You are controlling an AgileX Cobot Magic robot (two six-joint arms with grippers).
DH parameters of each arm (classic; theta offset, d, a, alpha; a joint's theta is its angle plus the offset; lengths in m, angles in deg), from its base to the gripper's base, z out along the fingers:
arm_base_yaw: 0 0.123 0 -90
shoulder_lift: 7.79 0 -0.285 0
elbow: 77.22 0 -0.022 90
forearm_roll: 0 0.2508 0 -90
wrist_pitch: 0 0 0.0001 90
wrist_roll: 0 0.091 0 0
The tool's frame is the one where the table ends.
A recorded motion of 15 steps. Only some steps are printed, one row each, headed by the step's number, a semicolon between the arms.
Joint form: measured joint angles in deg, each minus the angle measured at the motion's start. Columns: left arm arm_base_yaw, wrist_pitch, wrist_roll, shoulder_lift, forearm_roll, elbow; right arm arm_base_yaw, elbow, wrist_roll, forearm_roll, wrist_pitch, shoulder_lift.
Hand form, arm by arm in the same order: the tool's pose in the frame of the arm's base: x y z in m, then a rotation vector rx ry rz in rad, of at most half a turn. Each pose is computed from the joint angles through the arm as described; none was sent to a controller.
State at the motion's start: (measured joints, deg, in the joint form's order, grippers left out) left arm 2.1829 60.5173 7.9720 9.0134 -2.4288 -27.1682; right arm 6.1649 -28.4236 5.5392 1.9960 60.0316 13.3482
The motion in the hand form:
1: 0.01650 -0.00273 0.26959 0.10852 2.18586 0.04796; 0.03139 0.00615 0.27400 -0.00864 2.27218 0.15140
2: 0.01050 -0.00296 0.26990 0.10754 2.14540 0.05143; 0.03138 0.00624 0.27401 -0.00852 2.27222 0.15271
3: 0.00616 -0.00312 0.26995 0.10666 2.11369 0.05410; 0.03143 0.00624 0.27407 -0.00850 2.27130 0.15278
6: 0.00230 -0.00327 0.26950 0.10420 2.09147 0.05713; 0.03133 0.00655 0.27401 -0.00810 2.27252 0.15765
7: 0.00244 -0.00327 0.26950 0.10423 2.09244 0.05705; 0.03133 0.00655 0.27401 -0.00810 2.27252 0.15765
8: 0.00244 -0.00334 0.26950 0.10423 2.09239 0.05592; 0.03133 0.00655 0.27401 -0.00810 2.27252 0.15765
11: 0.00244 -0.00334 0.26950 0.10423 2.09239 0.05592; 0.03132 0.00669 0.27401 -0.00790 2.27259 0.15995
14: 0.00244 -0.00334 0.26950 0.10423 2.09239 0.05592; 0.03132 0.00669 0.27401 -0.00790 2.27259 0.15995
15: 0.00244 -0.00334 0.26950 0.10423 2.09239 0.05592; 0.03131 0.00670 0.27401 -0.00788 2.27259 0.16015
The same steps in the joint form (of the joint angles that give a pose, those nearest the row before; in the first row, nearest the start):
1: 0.00 0.00 0.00 -1.95 0.00 0.00; 0.01 0.00 0.01 -0.01 0.00 0.00
2: 0.00 0.00 0.00 -4.32 0.00 0.05; -0.01 0.00 -0.01 0.07 0.00 0.00
3: 0.00 -0.12 0.00 -6.10 0.00 0.12; 0.00 0.00 0.00 0.06 -0.05 0.00
6: 0.11 0.04 0.00 -7.60 0.00 0.19; -0.01 0.00 -0.01 0.29 0.01 0.00
7: 0.12 0.04 0.00 -7.55 0.00 0.19; -0.01 0.00 -0.01 0.29 0.01 0.00
8: 0.11 0.04 0.00 -7.55 -0.05 0.19; -0.01 0.00 -0.01 0.29 0.01 0.00
11: 0.11 0.04 0.00 -7.55 -0.05 0.19; 0.00 0.00 0.00 0.39 0.01 0.00
14: 0.11 0.04 0.00 -7.55 -0.05 0.19; 0.00 0.00 0.00 0.39 0.01 0.00
15: 0.11 0.04 0.00 -7.55 -0.05 0.19; 0.00 0.00 0.01 0.40 0.01 0.00

